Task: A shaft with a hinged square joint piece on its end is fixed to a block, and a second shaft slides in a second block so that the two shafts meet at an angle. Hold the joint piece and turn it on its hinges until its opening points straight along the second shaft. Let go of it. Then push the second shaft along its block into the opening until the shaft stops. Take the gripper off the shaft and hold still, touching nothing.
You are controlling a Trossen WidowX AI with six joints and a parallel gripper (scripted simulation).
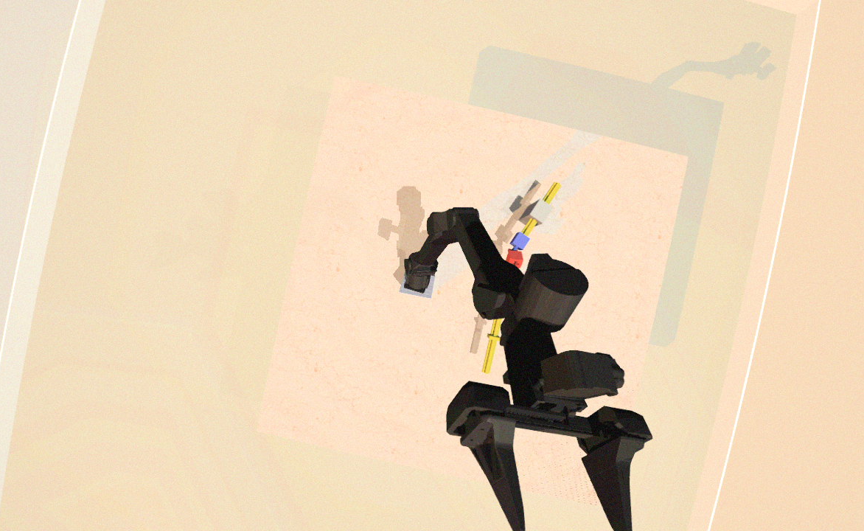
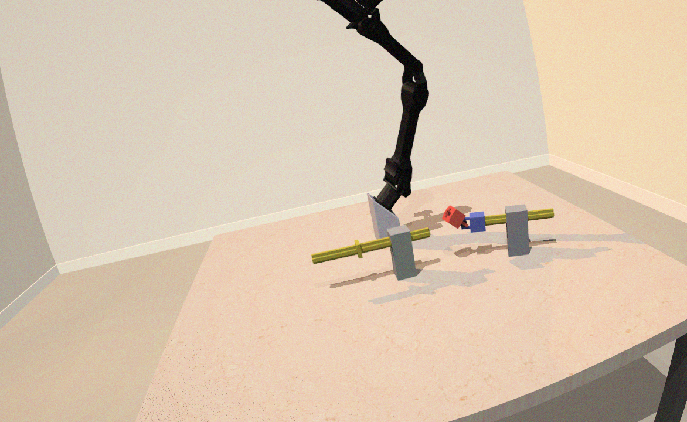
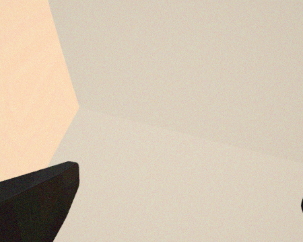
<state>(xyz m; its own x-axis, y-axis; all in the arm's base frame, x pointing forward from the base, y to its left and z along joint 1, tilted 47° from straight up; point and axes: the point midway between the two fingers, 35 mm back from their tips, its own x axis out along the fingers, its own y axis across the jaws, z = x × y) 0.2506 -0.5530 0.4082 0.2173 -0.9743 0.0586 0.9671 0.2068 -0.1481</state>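
My gripper tip is now 72 cm above the red square joint piece, 26 cm to the right of it and 8 cm short of it.
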